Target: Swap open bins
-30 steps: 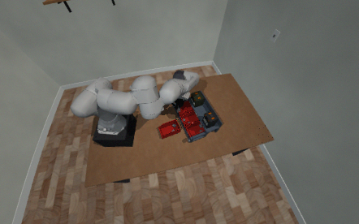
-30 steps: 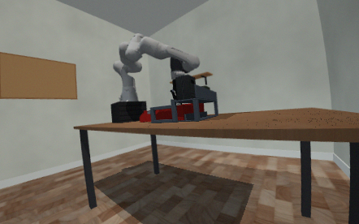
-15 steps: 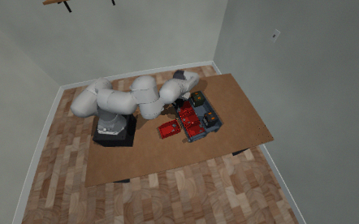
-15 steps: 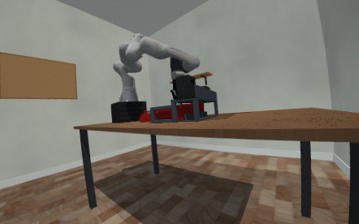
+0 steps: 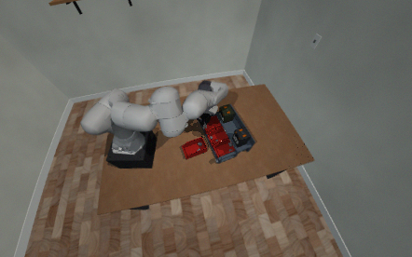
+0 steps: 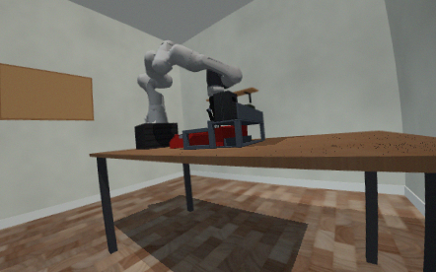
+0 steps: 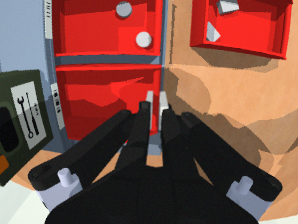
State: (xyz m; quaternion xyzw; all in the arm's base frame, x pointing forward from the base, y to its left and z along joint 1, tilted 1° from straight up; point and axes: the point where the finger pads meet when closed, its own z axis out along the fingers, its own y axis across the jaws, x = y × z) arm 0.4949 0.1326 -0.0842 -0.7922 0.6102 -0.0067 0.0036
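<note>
The grey shelf lip lies 20 mm ahead of my hand, 110 mm to the right of it and 80 mm below it. Round my hand: black box (230 mm ahead, 180 mm to the right, 80 mm above).
</note>
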